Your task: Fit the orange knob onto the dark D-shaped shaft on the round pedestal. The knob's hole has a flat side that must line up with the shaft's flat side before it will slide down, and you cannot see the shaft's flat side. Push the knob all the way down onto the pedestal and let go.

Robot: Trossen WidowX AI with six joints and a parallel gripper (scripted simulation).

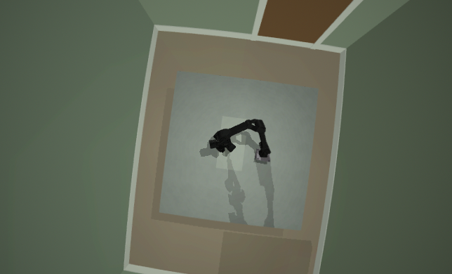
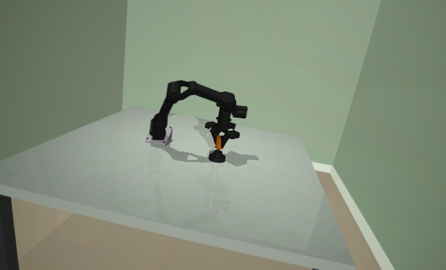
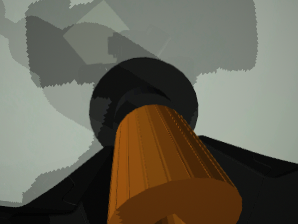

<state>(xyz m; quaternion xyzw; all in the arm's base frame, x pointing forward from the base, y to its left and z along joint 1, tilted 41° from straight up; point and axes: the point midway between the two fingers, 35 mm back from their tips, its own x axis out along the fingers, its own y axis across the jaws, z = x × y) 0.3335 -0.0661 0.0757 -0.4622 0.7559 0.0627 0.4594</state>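
My gripper tip is now 20 mm below the orange knob. Round my gripper tip: round dark pedestal: 40 mm below.
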